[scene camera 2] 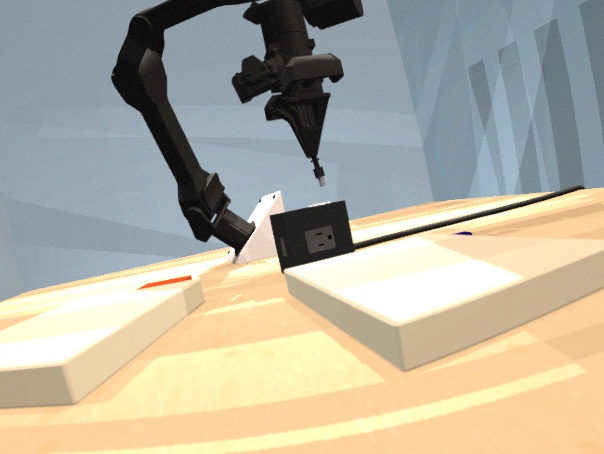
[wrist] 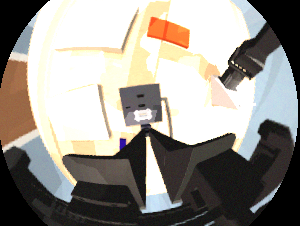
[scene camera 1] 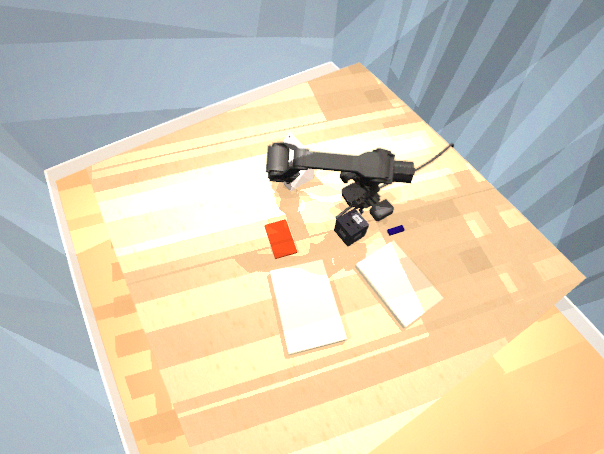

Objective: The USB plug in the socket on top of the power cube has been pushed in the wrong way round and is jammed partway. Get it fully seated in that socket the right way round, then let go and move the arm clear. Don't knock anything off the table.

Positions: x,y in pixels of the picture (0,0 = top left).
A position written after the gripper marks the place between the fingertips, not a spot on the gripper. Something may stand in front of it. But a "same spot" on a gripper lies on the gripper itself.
gripper: scene camera 2; wrist; scene camera 1 361,207
same spot on gripper: [scene camera 2: 304,110] = [wrist: 142,174]
same spot on black power cube: [scene camera 2: 303,236] = [scene camera 1: 354,237]
